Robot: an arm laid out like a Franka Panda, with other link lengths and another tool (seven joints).
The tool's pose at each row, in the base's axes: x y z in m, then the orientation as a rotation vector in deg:
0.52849, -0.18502, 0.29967, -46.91, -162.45, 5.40
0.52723, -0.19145, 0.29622, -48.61, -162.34, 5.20
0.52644, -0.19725, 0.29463, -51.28, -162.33, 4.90
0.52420, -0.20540, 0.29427, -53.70, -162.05, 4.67
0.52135, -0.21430, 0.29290, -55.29, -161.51, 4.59
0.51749, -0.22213, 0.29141, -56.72, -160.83, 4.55
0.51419, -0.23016, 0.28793, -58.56, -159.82, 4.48
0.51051, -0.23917, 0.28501, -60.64, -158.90, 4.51
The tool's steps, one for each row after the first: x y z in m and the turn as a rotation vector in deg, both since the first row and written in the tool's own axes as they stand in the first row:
-0.00295, -0.00571, 0.00369, -0.33, -0.25, 1.11
-0.00565, -0.01084, 0.00545, -0.89, -0.83, 2.83
-0.00820, -0.01886, 0.00632, -1.30, -1.14, 4.42
-0.01081, -0.02772, 0.00830, -1.44, -1.05, 5.53
-0.01203, -0.03619, 0.01060, -1.50, -0.82, 6.57
-0.01414, -0.04431, 0.01473, -1.56, -0.40, 7.94
-0.01637, -0.05352, 0.01840, -1.62, -0.18, 9.45

